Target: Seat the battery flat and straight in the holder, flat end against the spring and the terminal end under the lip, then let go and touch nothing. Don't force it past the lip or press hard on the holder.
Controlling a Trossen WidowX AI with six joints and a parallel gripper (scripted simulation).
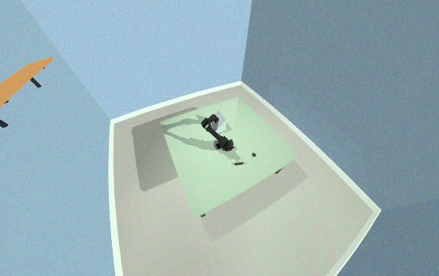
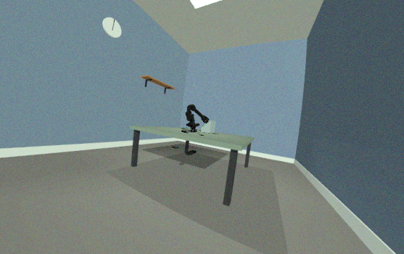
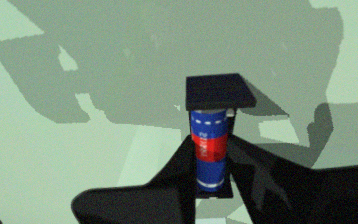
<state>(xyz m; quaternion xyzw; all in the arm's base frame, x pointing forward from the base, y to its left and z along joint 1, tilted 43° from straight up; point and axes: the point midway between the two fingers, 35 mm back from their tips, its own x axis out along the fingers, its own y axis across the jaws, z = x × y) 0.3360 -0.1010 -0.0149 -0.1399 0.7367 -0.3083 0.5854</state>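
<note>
Now: the battery 10 mm above my gripper tip.
</note>
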